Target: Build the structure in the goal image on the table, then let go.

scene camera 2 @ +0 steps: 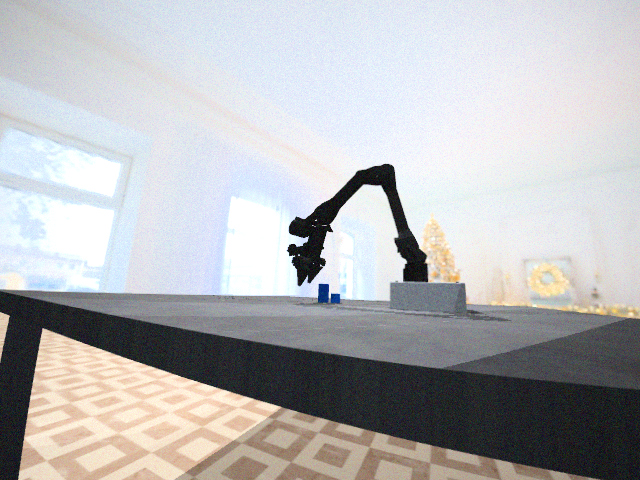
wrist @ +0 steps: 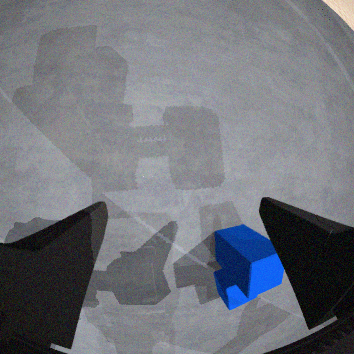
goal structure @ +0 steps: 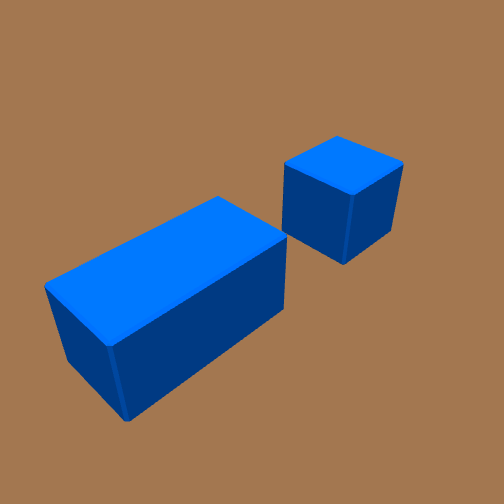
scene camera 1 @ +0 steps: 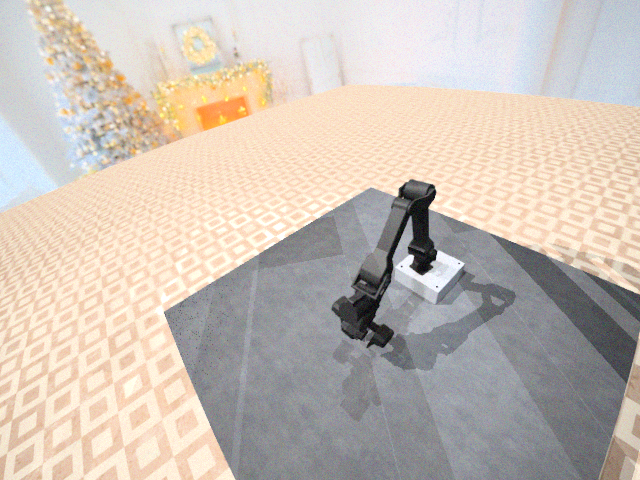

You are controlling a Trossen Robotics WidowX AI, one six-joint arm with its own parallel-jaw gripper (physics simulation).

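Seen in the pictures: gripper, between the fingertips: point(scene camera 2: 304, 284) point(wrist: 185, 208); arm's base, origin of its link: point(scene camera 2: 416, 283) point(scene camera 1: 421, 267).
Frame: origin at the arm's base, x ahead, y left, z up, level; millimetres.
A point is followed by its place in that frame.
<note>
A taller blue block or stack point(scene camera 2: 323, 292) @(x 319, y 12, z -36 mm) point(wrist: 242, 246) @(x 340, y 12, z -29 mm) stands upright on the table. A smaller blue block point(scene camera 2: 335, 298) @(x 278, y -3, z -56 mm) point(wrist: 234, 298) @(x 280, y -10, z -39 mm) is low beside it; in the wrist view the taller one partly hides it. Whether the taller shape is one piece or stacked cubes is not clear. My gripper point(scene camera 1: 370, 342) point(scene camera 2: 305, 282) @(x 366, y 69, z -12 mm) point(wrist: 185, 208) @(x 366, y 69, z -12 mm) is open and empty, above the table and pointing down. In the wrist view the blocks lie near the right finger, well below the fingertips. Neither block shows in scene camera 1.
The grey table point(scene camera 1: 289, 413) @(x 641, y 118, z -72 mm) point(scene camera 2: 232, 320) @(x 91, y 589, z -71 mm) carries the arm's base block point(scene camera 1: 431, 279) @(x 19, y 65, z 0 mm) point(scene camera 2: 428, 296) @(x -50, y 105, z -36 mm), which stands to the right of the blue blocks in scene camera 2. Shadows of the arm fall across the table.
</note>
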